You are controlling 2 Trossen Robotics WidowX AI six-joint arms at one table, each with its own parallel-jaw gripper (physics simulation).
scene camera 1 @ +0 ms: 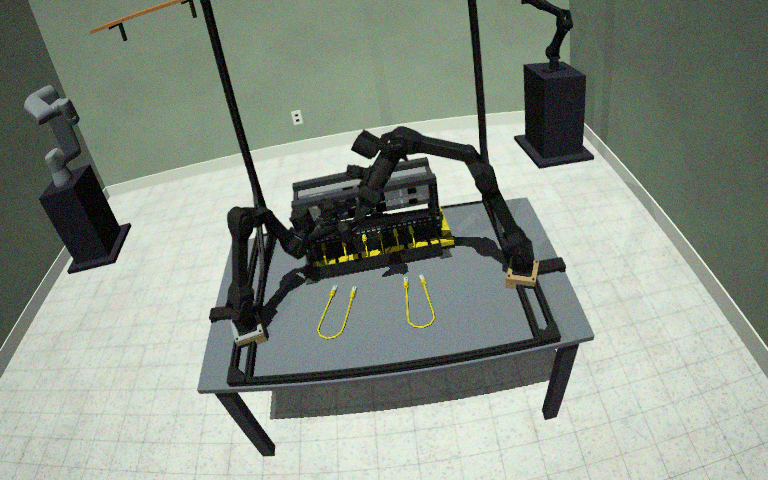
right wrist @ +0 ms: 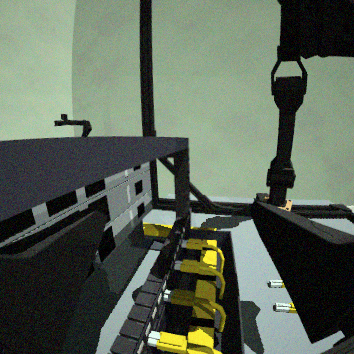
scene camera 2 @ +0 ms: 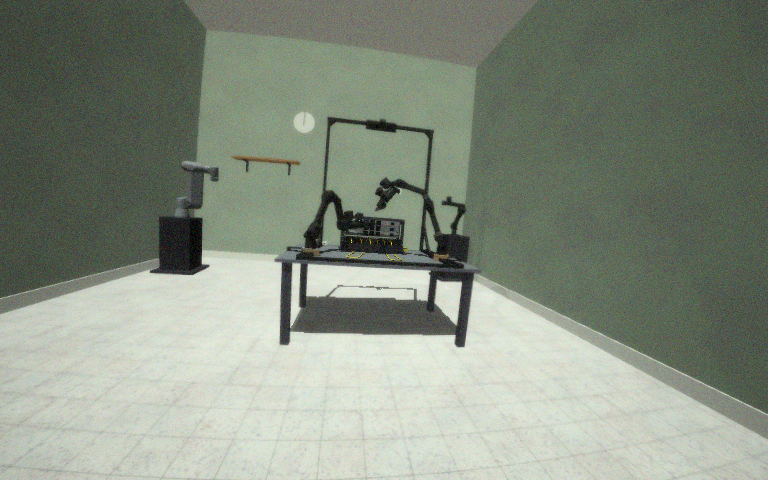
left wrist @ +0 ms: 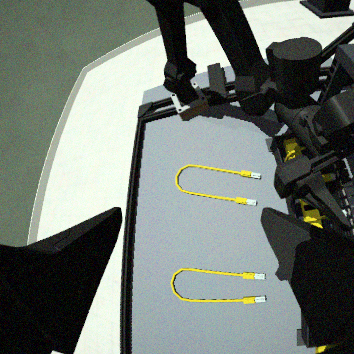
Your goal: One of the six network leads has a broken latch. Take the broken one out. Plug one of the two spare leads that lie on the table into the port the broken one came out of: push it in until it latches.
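Places are measured from the left arm's base along level axes (x left, y back, z up), in millimetres.
Pixels of known places: left gripper, fingertip midpoint: [scene camera 1: 355, 216] [scene camera 2: 376, 208] [left wrist: 192, 214]; right gripper, fingertip midpoint: [right wrist: 180, 209] [scene camera 2: 372, 223]; left arm's base, link origin: [scene camera 1: 523, 269] [right wrist: 276, 202] [scene camera 2: 441, 254]; right arm's base, link origin: [scene camera 1: 246, 326] [scene camera 2: 310, 247] [left wrist: 186, 96].
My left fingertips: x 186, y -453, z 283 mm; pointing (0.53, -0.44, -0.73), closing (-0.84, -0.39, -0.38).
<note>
For each thing: its top centre in the pictures, then the offset to it from my left fingertips. "*": a spot on its surface instead. Level surfaces: height alone.
- black rack, surface spot: [right wrist: 182, 182] [scene camera 1: 433, 199] * dx -330, dy +116, dz -156 mm
- spare lead, surface spot: [left wrist: 176, 179] [scene camera 1: 330, 336] * dx +189, dy -66, dz -321 mm
- rack's yellow base, surface spot: [scene camera 1: 446, 229] * dx -341, dy +151, dz -285 mm
- table, surface height: dz -326 mm
Yellow network leads [scene camera 1: 365, 243] [right wrist: 172, 341] stand in a row of ports along the black rack [scene camera 1: 433, 195] [right wrist: 182, 182]; part of the row is hidden, and I cannot tell which latch is broken. One spare lead [scene camera 1: 331, 337] [left wrist: 177, 179] lies as a U on the table at the left in scene camera 1, the other spare lead [scene camera 1: 419, 326] [left wrist: 173, 285] to its right. My left gripper [left wrist: 192, 214] [scene camera 2: 377, 208] is open and empty, high above the table. My right gripper [right wrist: 180, 209] is open and empty at the rack, above the row's left part in scene camera 1.
The rack's yellow base [scene camera 1: 446, 229] shows at its right end. A dark trough wall [scene camera 1: 379, 263] runs in front of the leads. A black frame rail [scene camera 1: 396, 367] follows the front edge of the table [scene camera 1: 566, 333]. Tall frame posts [scene camera 1: 229, 101] [right wrist: 146, 70] stand behind the rack.
</note>
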